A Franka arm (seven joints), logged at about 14 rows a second.
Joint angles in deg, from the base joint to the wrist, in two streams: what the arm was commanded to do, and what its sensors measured. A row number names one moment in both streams.
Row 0, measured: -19.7, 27.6, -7.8, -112.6, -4.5, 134.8, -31.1
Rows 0 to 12, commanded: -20.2, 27.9, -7.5, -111.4, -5.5, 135.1, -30.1; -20.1, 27.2, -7.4, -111.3, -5.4, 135.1, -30.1; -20.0, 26.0, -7.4, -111.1, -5.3, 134.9, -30.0; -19.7, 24.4, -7.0, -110.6, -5.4, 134.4, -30.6; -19.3, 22.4, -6.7, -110.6, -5.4, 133.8, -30.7; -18.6, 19.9, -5.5, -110.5, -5.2, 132.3, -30.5; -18.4, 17.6, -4.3, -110.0, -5.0, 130.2, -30.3; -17.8, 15.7, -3.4, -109.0, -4.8, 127.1, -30.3; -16.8, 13.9, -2.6, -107.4, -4.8, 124.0, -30.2; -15.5, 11.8, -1.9, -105.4, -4.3, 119.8, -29.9; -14.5, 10.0, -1.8, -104.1, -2.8, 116.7, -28.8; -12.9, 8.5, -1.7, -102.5, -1.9, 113.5, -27.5; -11.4, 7.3, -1.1, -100.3, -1.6, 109.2, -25.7
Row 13, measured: -13.6, 9.9, -1.6, -103.0, -2.9, 115.5, -28.3
